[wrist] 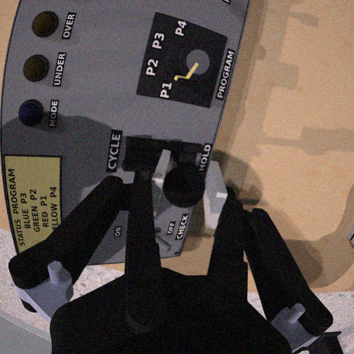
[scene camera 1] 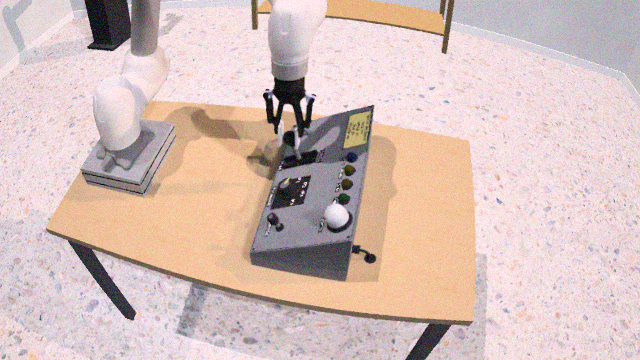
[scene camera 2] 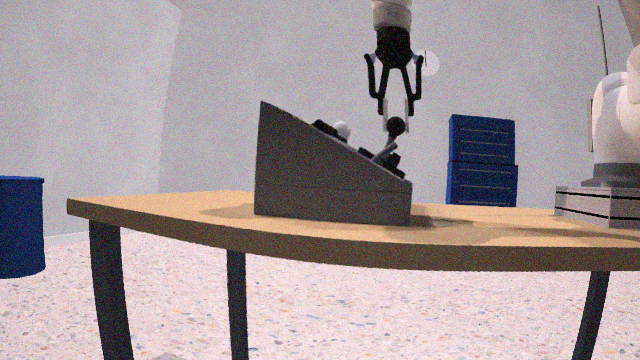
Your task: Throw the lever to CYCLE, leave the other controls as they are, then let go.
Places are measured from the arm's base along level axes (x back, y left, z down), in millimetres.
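Pixels of known places: gripper, fingertip midpoint: point(scene camera 1: 289, 144) point(scene camera 2: 396, 132); arm's base, link origin: point(scene camera 1: 125, 147) point(scene camera 2: 622, 188).
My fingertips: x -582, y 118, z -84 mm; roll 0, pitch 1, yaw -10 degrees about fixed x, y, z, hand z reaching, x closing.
Observation:
For each thing: its top centre in the pictures, then the offset to it from my fingertips. "spot": a spot on its surface instead. Level surfaces: height alone.
- lever, top centre: point(scene camera 2: 396, 116) point(scene camera 1: 290, 132) dz -31, dx +2, dy +13 mm
- PROGRAM selector, top centre: point(scene camera 2: 389, 150) point(scene camera 1: 287, 181) dz +31, dx -38, dy -102 mm
- white dome, surface spot: point(scene camera 1: 336, 216) spot: dz -46, dx -208, dy -222 mm
- small black-knobbed control, top centre: point(scene camera 1: 276, 216) dz +24, dx -60, dy -220 mm
- yellow label, surface spot: point(scene camera 1: 358, 130) spot: dz -7, dx -158, dy +118 mm
- wooden table, surface height: dz +164 mm
The lever point(scene camera 1: 290, 138) point(scene camera 2: 395, 125) point(wrist: 183, 186) has a black ball knob. It rises from a black slot marked CYCLE and HOLD on the grey sloped console point(scene camera 1: 320, 230) point(scene camera 2: 320, 175) point(wrist: 95, 100). It stands fairly upright, between the slot's ends, leaning somewhat to HOLD. My gripper point(scene camera 1: 289, 142) point(scene camera 2: 396, 131) point(wrist: 186, 169) points down and is shut on the knob, with a pale pad on each side. A finger hides much of the shaft in the wrist view. The PROGRAM selector point(scene camera 1: 285, 183) point(wrist: 197, 62) points at P1. The CHECK switch point(wrist: 165, 239) is partly hidden behind the finger.
The console also carries a white dome point(scene camera 1: 336, 216) point(scene camera 2: 342, 129), a small black-knobbed control point(scene camera 1: 273, 219), several round lamps and a yellow label point(scene camera 1: 358, 130) point(wrist: 33, 200). It stands on the wooden table point(scene camera 1: 425, 215) point(scene camera 2: 175, 200). The arm's layered base block point(scene camera 1: 115, 172) is at the table's left in scene view 1.

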